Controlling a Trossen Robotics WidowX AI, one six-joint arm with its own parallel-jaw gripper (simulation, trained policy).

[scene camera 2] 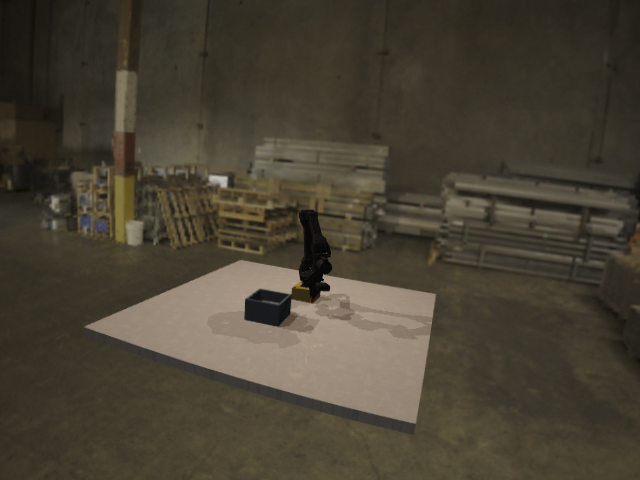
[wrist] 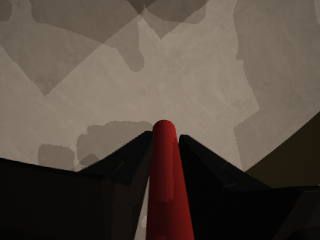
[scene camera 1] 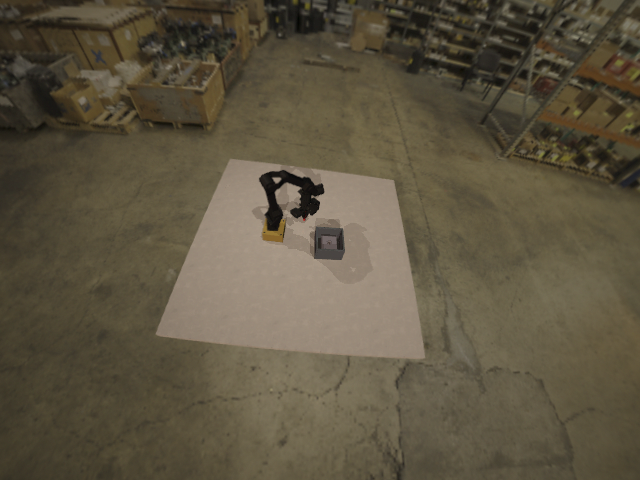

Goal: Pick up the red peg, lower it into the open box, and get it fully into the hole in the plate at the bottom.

A dark box shows in scene camera 2 (256, 310) and in scene camera 1 (332, 254); in the wrist view it is out of frame.
